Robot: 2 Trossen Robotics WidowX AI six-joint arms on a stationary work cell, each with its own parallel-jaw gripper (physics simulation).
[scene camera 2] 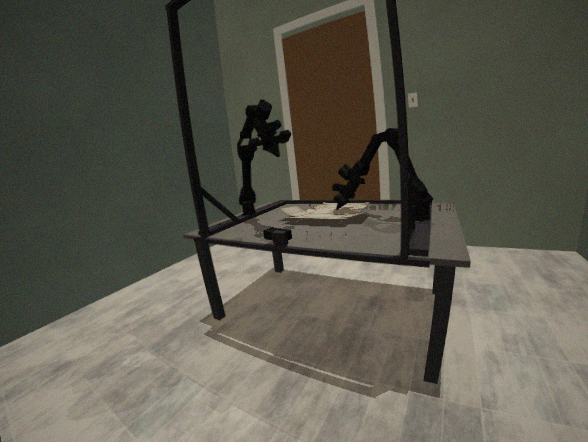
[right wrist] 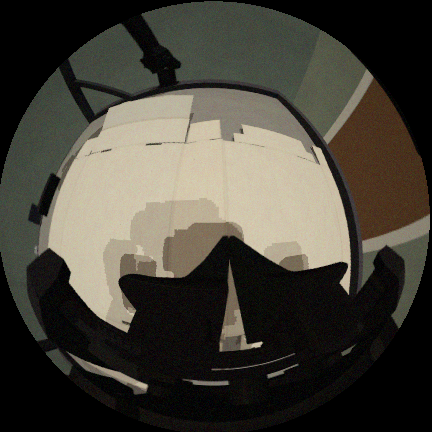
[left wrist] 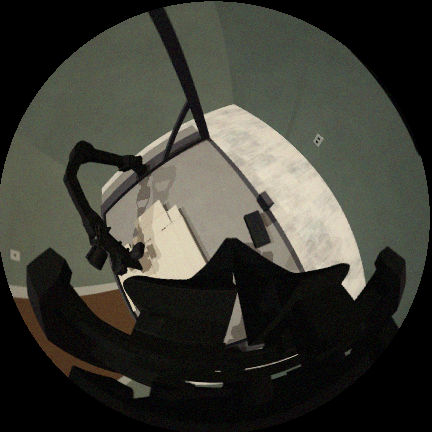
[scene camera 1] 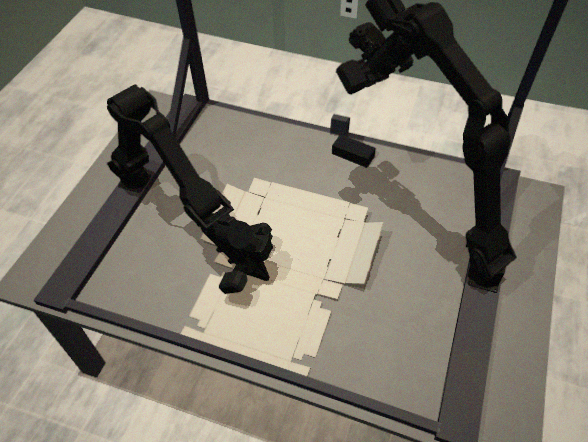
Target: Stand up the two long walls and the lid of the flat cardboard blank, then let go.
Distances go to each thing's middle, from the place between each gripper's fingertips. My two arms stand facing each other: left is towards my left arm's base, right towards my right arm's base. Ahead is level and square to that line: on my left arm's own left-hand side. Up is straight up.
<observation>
I see my left gripper 9 cm past the black block (scene camera 1: pixel 355 151), 1 cm to the left of it and 30 cm above it.
My right gripper is now 460 mm past the black block, 80 mm to the right of it and 10 mm below it.
</observation>
